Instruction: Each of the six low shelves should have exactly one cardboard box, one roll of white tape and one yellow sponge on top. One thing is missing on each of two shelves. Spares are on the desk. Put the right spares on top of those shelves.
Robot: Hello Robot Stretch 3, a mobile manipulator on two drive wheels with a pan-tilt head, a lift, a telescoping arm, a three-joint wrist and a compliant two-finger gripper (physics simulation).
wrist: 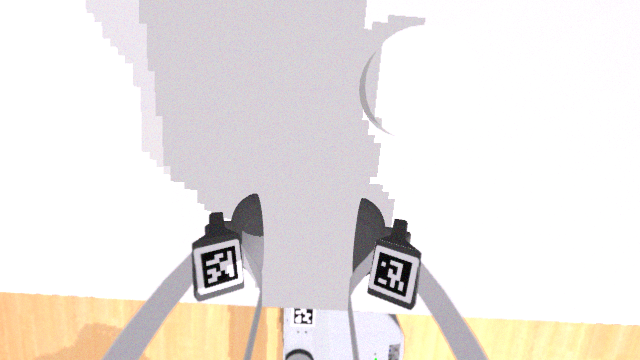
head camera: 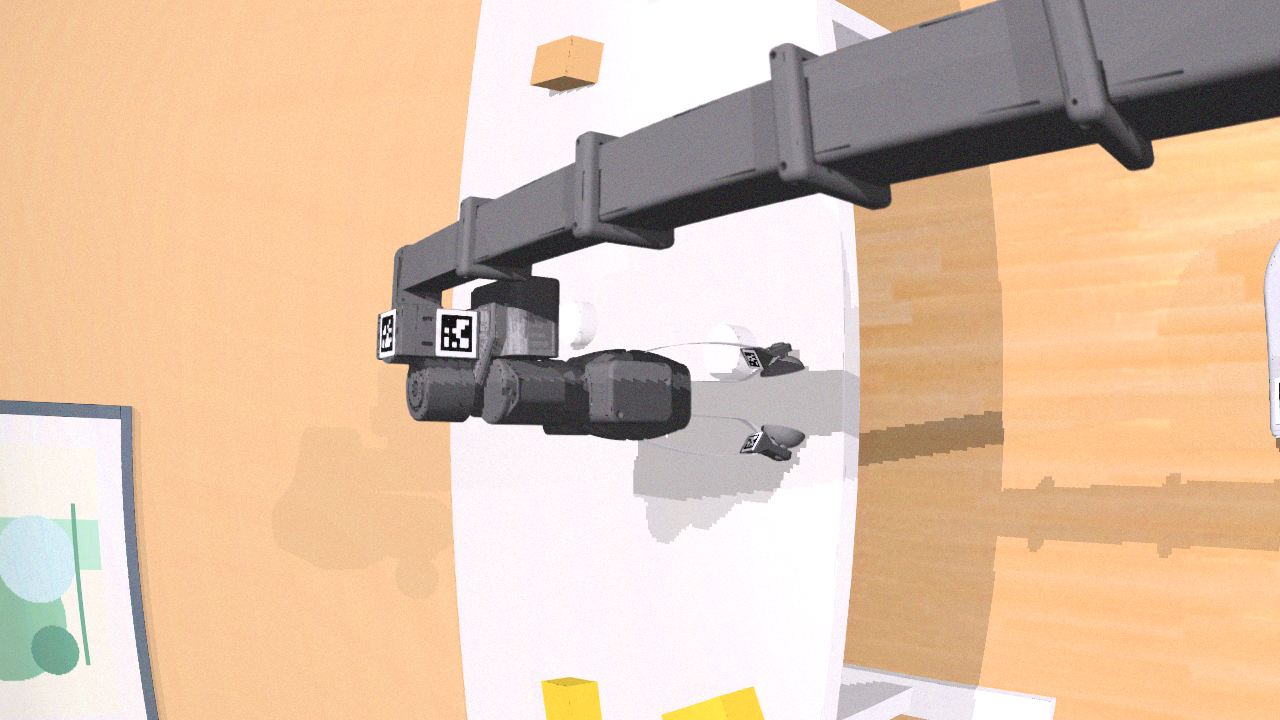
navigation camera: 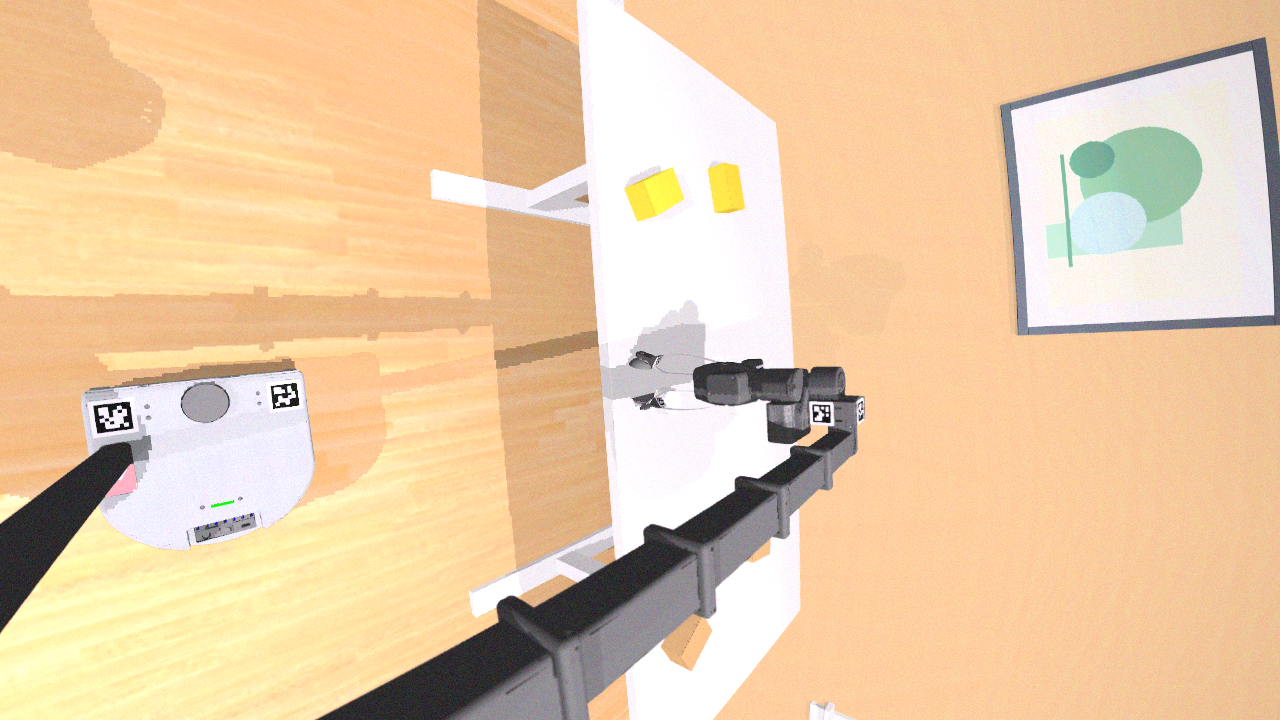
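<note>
My gripper (head camera: 780, 399) (navigation camera: 643, 380) (wrist: 307, 222) is partly open and empty above the white desk (head camera: 537, 582) (navigation camera: 698, 268) (wrist: 60, 225), near its front edge. One white tape roll (head camera: 726, 351) (wrist: 425, 80) lies beside the fingers in the head view; in the wrist view it is beyond them to the right, faint against the desk. Another white roll (head camera: 583, 324) is partly hidden behind the wrist. Two yellow sponges (head camera: 572, 702) (head camera: 720, 707) (navigation camera: 655, 194) (navigation camera: 726, 188) lie at one end. Cardboard boxes (head camera: 567, 62) (navigation camera: 687, 642) (navigation camera: 759, 551) are at the other end, partly hidden by the arm. No low shelf shows clearly.
The wall with a framed picture (head camera: 35, 573) (navigation camera: 1136, 188) stands behind the desk, close to the wrist. My telescoping arm (head camera: 698, 152) (navigation camera: 626, 600) reaches across the desk. Desk legs (navigation camera: 501, 197) (navigation camera: 528, 577) stand on the wooden floor. My base (navigation camera: 259, 456) (wrist: 345, 330) is in front.
</note>
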